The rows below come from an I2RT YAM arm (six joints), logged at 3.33 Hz.
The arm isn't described. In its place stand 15 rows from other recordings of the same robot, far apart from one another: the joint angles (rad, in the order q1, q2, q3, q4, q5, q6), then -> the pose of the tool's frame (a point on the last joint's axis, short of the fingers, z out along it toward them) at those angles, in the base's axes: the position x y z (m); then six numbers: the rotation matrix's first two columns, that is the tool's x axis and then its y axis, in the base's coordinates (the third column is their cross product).
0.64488, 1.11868, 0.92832, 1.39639, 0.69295, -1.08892 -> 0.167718 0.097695 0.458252 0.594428 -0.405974 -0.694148 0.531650 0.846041 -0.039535
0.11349, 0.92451, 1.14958, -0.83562, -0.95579, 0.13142 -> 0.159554 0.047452 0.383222 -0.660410 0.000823 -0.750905 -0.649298 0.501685 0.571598
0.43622, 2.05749, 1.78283, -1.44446, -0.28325, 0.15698 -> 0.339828 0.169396 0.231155 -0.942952 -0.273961 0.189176 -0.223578 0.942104 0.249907
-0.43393, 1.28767, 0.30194, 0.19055, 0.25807, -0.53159 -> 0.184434 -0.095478 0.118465 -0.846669 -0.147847 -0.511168 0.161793 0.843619 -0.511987
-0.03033, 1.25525, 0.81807, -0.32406, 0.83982, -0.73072 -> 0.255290 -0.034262 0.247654 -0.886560 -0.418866 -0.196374 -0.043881 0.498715 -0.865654
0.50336, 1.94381, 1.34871, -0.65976, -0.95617, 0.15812 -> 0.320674 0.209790 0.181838 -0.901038 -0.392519 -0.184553 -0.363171 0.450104 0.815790
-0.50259, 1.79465, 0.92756, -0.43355, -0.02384, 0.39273 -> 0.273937 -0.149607 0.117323 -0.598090 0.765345 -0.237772 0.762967 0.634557 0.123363
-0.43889, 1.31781, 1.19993, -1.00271, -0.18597, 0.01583 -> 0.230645 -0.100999 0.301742 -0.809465 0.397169 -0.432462 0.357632 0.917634 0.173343
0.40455, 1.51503, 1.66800, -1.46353, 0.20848, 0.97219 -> 0.247690 0.098038 0.368557 -0.778245 0.545984 -0.310219 0.544462 0.832819 0.099868
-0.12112, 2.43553, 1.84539, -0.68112, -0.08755, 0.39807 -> 0.486919 -0.056130 0.093721 -0.837585 0.490952 -0.239620 0.455007 0.869676 0.191396
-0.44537, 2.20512, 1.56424, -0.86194, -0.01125, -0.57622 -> 0.375735 -0.178916 0.118410 -0.989313 -0.131459 -0.063072 -0.129942 0.991137 -0.027597
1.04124, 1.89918, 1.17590, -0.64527, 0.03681, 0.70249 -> 0.178199 0.301854 0.138878 -0.932522 -0.314982 -0.176605 -0.335665 0.936413 0.102271
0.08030, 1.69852, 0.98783, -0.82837, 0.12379, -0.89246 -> 0.281371 0.018233 0.151726 -0.566224 -0.820723 0.076180 -0.823216 0.558463 -0.102147
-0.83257, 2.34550, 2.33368, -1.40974, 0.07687, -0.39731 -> 0.312017 -0.346997 0.250985 -0.901991 0.418102 -0.107717 0.429612 0.893959 -0.127557
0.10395, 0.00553, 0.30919, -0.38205, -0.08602, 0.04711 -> 0.080229 0.011445 0.236902 -0.086681 0.038130 -0.995506 -0.184690 0.981330 0.053668
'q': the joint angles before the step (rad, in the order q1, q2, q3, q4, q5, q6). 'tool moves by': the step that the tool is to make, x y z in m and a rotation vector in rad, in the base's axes. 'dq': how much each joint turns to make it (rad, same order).
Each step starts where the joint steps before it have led.
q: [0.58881, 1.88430, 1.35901, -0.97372, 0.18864, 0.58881]
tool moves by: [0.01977, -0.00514, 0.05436, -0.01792, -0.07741, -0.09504]
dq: [-0.03586, -0.00039, 0.21514, -0.17204, 0.06218, 0.05494]
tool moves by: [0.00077, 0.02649, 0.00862, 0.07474, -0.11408, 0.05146]
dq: [0.05837, 0.00000, 0.02366, 0.11101, 0.00153, 0.00686]
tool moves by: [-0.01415, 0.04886, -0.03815, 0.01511, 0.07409, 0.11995]
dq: [0.11596, 0.10644, 0.00113, 0.05456, -0.05723, 0.00915]
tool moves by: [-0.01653, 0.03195, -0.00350, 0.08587, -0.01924, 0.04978]
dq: [0.08202, 0.01373, 0.00001, 0.07972, -0.03967, 0.04310]
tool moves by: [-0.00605, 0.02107, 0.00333, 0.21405, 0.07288, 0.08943]
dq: [0.02748, 0.00000, 0.00001, 0.10757, -0.20828, 0.00345]
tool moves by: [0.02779, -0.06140, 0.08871, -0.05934, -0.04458, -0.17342]
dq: [-0.14916, -0.09003, 0.22887, -0.32768, 0.07743, -0.00382]
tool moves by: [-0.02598, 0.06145, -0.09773, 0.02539, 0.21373, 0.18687]
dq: [0.13809, 0.15832, -0.14647, 0.16671, -0.17204, 0.00077]
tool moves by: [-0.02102, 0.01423, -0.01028, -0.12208, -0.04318, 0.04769]
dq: [0.06980, 0.02213, -0.00076, -0.04159, 0.11444, -0.00002]
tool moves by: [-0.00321, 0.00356, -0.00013, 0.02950, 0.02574, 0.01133]
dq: [0.00803, 0.00037, -0.00077, 0.00839, -0.03852, 0.00307]
